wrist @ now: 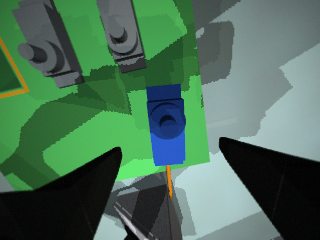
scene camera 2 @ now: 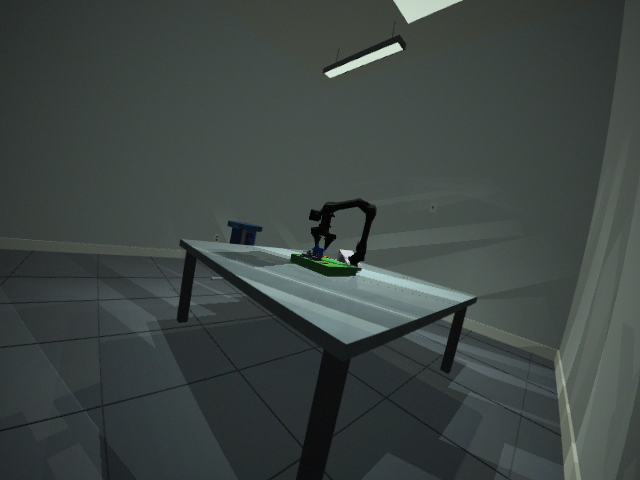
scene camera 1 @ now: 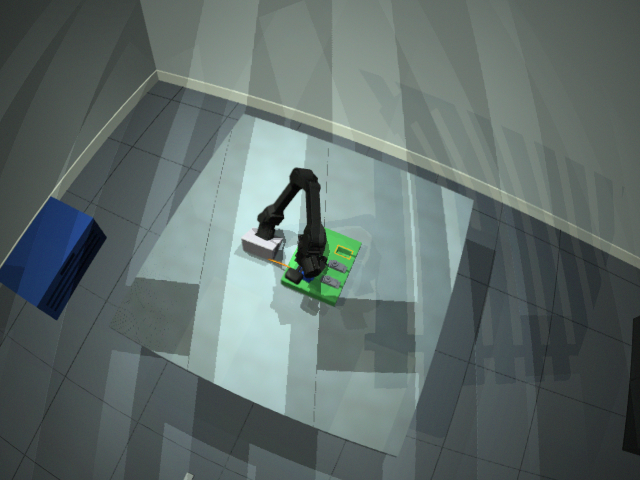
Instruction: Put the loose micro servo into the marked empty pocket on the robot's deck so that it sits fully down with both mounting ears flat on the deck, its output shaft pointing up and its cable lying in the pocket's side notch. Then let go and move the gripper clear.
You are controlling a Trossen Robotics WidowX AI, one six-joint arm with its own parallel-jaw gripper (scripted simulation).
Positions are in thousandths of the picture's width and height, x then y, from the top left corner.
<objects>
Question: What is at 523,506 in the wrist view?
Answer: A blue micro servo.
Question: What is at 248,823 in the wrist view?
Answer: My gripper.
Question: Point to a green deck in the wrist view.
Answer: At 180,544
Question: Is my gripper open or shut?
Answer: Open.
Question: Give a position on a green deck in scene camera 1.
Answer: At 487,603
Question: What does my gripper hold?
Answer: Nothing.
</objects>
